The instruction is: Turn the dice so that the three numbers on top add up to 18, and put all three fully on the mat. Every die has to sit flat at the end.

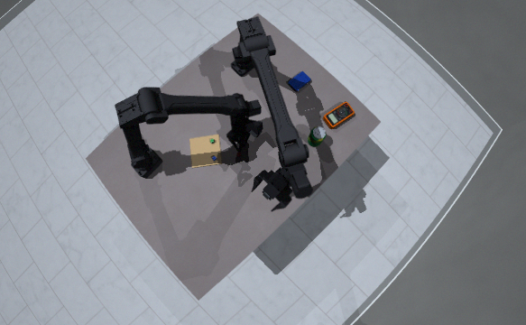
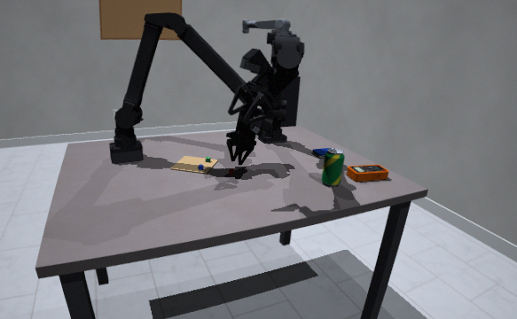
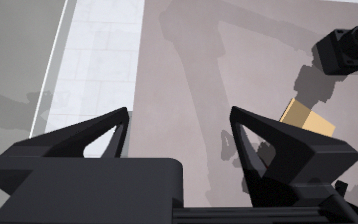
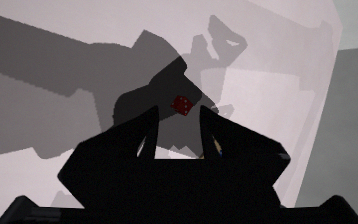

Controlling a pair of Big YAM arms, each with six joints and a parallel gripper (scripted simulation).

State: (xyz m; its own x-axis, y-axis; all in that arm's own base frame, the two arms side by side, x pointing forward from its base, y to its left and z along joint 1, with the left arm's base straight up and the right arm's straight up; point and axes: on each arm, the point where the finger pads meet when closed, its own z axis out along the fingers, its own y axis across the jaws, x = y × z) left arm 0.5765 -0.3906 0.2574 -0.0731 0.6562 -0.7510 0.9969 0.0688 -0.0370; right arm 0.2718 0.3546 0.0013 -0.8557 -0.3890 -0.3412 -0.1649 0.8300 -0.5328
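Observation:
The red die lies 4 cm below my right hand, 2 cm to the right of it and 1 cm ahead of it. Also, from my right hand: green die (13 cm behind, 6 cm to the right, 3 cm below); tan mat (12 cm behind, 11 cm to the right, 4 cm below); blue die (11 cm to the right, 7 cm behind, 3 cm below).

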